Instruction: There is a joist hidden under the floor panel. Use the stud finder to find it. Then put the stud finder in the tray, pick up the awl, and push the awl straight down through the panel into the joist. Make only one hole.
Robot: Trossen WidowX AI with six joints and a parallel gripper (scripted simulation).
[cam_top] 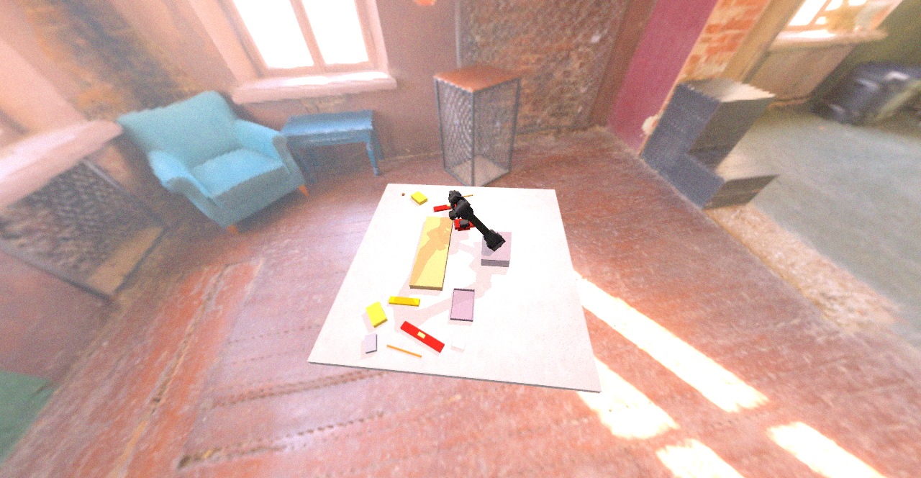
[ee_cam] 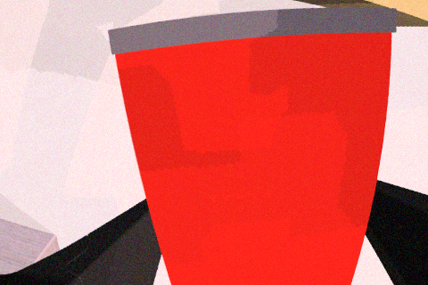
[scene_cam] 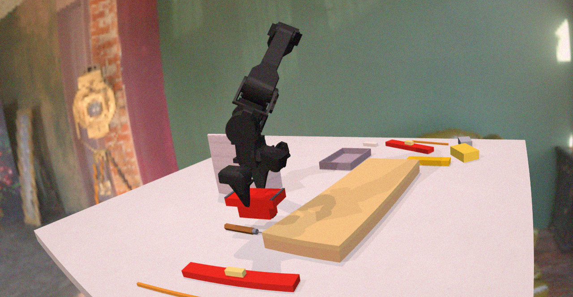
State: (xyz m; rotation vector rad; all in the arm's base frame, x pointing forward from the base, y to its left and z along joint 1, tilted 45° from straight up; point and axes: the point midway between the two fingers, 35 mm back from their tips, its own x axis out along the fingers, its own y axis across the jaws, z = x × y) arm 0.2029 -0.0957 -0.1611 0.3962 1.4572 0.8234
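My gripper tip is 20 mm short of the red stud finder and 20 mm above it. The rest, counted from my gripper tip: awl: 60 mm below, 40 mm to the right, 10 mm ahead; grey tray: 510 mm to the left, 60 mm below, 50 mm behind; square light: 40 mm below, 30 mm ahead, 10 mm to the left.
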